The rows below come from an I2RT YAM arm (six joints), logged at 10 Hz.
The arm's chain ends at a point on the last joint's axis. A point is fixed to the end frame.
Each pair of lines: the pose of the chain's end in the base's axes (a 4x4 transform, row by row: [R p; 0 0 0 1], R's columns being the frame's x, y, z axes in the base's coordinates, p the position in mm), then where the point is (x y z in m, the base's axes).
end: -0.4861 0.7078 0.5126 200.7; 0.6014 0.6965 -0.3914 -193.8; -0.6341 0.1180 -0.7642 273.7; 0 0 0 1
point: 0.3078 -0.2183 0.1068
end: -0.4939 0.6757 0.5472 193.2; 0.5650 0.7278 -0.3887 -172.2; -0.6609 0.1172 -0.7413 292.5; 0 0 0 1
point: 0.3054 -0.1964 0.1290
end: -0.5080 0.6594 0.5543 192.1; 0.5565 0.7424 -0.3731 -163.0; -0.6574 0.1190 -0.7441 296.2; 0 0 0 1
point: 0.3044 -0.1840 0.1323
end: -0.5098 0.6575 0.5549 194.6; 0.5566 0.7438 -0.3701 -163.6; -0.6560 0.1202 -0.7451 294.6; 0 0 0 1
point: 0.3069 -0.1839 0.1306
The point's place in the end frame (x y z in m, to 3 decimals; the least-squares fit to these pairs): 0.039 0.039 0.192
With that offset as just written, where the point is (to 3 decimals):
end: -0.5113 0.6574 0.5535 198.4; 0.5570 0.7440 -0.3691 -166.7; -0.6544 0.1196 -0.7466 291.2; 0 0 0 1
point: 0.310 -0.187 0.127
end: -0.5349 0.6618 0.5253 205.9; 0.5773 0.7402 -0.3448 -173.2; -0.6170 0.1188 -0.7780 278.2; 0 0 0 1
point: 0.312 -0.188 0.109
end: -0.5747 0.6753 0.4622 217.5; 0.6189 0.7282 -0.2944 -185.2; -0.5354 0.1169 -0.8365 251.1; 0 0 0 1
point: 0.310 -0.189 0.074
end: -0.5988 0.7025 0.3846 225.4; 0.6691 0.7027 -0.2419 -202.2; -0.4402 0.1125 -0.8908 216.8; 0 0 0 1
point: 0.303 -0.195 0.033
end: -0.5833 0.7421 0.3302 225.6; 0.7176 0.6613 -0.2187 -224.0; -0.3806 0.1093 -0.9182 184.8; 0 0 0 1
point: 0.295 -0.212 -0.002
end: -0.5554 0.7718 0.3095 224.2; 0.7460 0.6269 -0.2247 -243.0; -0.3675 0.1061 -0.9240 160.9; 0 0 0 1
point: 0.292 -0.233 -0.027
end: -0.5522 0.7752 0.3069 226.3; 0.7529 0.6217 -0.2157 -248.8; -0.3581 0.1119 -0.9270 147.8; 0 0 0 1
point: 0.294 -0.237 -0.040
